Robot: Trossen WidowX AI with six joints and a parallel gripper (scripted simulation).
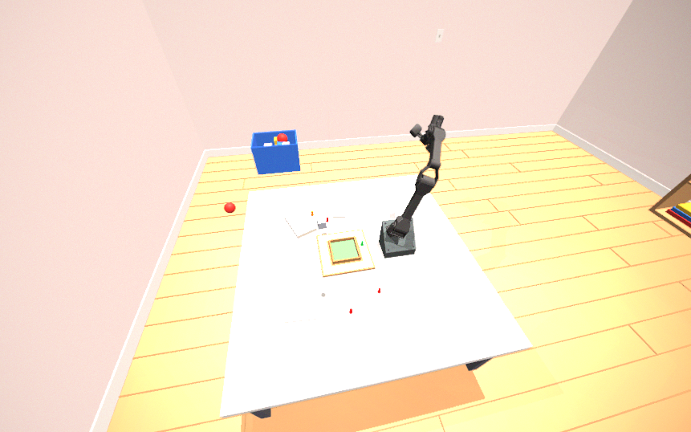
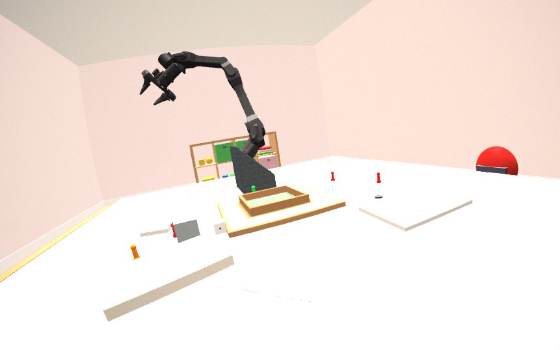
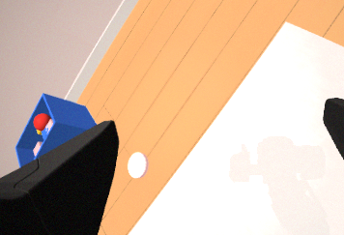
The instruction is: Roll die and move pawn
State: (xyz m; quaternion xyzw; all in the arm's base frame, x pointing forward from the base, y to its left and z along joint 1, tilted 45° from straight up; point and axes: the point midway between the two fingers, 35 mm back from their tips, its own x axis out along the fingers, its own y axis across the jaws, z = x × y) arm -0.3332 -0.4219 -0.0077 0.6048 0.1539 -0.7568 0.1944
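My gripper tip is now 640 mm short of the white die, 440 mm above it and 130 mm to the right of it. Round my gripper tip: grey block: 630 mm ahead, 420 mm below, 60 mm to the left; green tray floor: 560 mm ahead, 440 mm below, 300 mm to the left; green pawn: 450 mm ahead, 420 mm below, 290 mm to the left.
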